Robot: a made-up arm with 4 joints. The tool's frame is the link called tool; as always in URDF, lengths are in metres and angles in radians. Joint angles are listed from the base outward.
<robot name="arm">
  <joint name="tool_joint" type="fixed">
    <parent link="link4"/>
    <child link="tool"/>
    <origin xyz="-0.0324 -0.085 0.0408" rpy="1.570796 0 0"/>
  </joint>
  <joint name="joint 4" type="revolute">
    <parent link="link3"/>
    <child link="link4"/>
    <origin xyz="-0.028 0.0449 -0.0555"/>
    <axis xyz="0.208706 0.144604 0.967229"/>
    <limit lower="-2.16" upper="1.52"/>
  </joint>
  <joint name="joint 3" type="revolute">
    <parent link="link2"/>
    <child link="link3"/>
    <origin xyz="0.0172 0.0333 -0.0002"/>
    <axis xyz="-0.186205 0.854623 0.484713"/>
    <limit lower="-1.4" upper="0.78"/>
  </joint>
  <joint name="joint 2" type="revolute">
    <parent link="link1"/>
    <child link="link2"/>
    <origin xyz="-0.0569 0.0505 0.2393"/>
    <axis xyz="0 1 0"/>
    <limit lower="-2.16" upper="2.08"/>
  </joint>
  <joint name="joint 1" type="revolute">
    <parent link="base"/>
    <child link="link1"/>
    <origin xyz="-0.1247 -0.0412 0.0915"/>
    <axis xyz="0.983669 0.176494 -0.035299"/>
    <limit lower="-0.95" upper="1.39"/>
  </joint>
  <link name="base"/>
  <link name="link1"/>
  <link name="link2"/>
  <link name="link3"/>
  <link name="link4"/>
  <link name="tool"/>
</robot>
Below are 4 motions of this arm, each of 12 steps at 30 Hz.
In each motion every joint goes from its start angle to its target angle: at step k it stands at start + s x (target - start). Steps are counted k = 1, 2, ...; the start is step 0. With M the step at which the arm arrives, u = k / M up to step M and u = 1 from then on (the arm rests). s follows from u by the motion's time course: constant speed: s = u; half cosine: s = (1 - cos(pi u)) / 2; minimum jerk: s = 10 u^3 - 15 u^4 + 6 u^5.
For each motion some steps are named. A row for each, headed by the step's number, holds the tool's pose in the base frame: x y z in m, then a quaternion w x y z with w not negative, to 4 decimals.
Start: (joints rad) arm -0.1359 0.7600 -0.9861 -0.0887
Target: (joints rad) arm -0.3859 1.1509 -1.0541 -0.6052
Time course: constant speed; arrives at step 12
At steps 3, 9, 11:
3: -0.2612 0.0924 0.2770 0.7448 0.5679 -0.2926 -0.1927
9: -0.2772 0.1412 0.2603 0.7710 0.4361 -0.3682 -0.2825
11: -0.2806 0.1574 0.2523 0.7749 0.3868 -0.3945 -0.3069

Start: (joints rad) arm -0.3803 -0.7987 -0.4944 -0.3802
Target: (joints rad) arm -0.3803 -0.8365 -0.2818 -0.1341
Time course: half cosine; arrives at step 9
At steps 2, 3, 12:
2: -0.2017 0.0953 0.2071 0.5408 0.5554 -0.5280 0.3467
3: -0.2027 0.0923 0.2104 0.5574 0.5519 -0.5097 0.3534
12: -0.2054 0.0787 0.2306 0.6417 0.5296 -0.3984 0.3860

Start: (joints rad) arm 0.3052 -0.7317 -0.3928 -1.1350
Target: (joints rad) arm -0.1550 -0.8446 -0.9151 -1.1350
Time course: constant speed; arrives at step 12
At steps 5, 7, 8, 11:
5: -0.1789 0.1063 0.2625 0.1588 0.6249 -0.7570 -0.1063
7: -0.1711 0.1227 0.2532 0.1283 0.6181 -0.7731 -0.0620
8: -0.1673 0.1306 0.2484 0.1127 0.6151 -0.7793 -0.0395
11: -0.1565 0.1533 0.2342 0.0645 0.6085 -0.7904 0.0287

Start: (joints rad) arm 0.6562 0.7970 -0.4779 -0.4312
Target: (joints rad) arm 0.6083 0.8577 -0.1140 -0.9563
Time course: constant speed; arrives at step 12
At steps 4, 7, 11, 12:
4: -0.2319 -0.1188 0.3812 0.5350 0.7178 0.0578 -0.4418
7: -0.2312 -0.1163 0.3952 0.5648 0.6729 0.0701 -0.4726
11: -0.2284 -0.1117 0.4129 0.6065 0.6082 0.0836 -0.5052
12: -0.2273 -0.1103 0.4171 0.6172 0.5913 0.0863 -0.5118

